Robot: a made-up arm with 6 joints.
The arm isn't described. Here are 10 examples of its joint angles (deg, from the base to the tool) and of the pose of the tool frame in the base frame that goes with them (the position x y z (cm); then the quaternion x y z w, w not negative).
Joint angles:
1: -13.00 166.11 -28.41 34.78 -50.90 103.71
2: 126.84 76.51 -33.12 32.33 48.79 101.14
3: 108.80 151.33 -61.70 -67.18 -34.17 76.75
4: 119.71 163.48 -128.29 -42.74 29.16 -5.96
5: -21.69 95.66 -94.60 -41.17 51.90 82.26
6: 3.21 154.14 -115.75 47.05 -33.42 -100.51
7: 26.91 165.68 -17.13 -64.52 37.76 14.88
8: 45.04 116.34 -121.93 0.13 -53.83 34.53
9: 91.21 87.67 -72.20 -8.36 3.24 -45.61
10: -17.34 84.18 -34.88 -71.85 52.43 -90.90
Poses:
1: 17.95 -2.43 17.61 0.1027 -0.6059 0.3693 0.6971
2: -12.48 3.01 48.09 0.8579 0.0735 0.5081 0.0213
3: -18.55 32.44 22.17 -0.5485 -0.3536 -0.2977 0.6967
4: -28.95 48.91 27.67 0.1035 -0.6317 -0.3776 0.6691
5: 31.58 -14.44 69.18 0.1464 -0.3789 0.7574 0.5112
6: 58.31 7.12 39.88 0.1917 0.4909 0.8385 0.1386
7: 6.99 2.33 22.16 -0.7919 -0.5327 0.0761 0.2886
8: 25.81 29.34 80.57 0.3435 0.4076 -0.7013 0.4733
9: -5.68 31.33 68.89 0.2210 -0.4213 -0.5931 0.6496
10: 17.96 -7.16 48.98 -0.5691 -0.7333 0.0034 0.3719
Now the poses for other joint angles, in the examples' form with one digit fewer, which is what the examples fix.
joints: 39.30 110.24 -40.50 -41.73 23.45 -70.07
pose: 18.2 19.6 38.2 -0.220 -0.799 -0.168 0.535
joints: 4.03 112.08 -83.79 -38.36 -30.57 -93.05
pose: 42.7 13.7 60.6 0.161 -0.882 -0.441 0.036
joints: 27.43 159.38 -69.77 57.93 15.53 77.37
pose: 25.6 21.6 14.4 0.513 -0.584 0.312 0.546
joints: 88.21 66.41 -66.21 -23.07 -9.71 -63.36
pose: -6.0 17.9 77.2 0.528 -0.432 -0.582 0.443
